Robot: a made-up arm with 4 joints.
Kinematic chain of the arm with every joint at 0, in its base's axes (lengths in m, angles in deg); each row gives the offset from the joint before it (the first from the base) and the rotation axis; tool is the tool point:
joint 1: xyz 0 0 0.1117 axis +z
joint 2: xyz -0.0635 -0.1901 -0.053 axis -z
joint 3: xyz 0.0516 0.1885 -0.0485 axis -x
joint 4: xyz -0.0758 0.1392 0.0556 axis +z
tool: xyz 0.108 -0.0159 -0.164
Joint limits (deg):
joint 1: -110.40..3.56
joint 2: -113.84..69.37
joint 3: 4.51..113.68
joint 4: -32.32..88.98
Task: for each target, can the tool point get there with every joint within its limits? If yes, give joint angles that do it. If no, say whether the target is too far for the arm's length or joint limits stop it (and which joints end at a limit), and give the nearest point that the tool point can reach.
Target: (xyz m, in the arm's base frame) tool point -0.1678 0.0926 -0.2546
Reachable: yes | joints -48.96 -47.07 69.89 79.21
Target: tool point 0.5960 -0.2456 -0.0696
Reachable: no: joint limits stop it (at a limit: joint 2, joint 3) | nearest point 0.3160 -0.1302 -0.1158 | short by 0.306 m
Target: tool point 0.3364 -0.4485 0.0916
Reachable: no: joint limits stop it (at a limit: joint 2, joint 3) | nearest point 0.2050 -0.2733 -0.1155 | short by 0.301 m
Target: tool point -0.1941 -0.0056 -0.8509
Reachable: no: too far | nearest point -0.1941 -0.0056 -0.2594 | short by 0.591 m
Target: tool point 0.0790 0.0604 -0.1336
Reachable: yes | joints -67.18 -9.36 18.57 3.01
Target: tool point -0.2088 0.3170 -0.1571
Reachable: yes | joints -56.38 -66.63 16.90 55.10
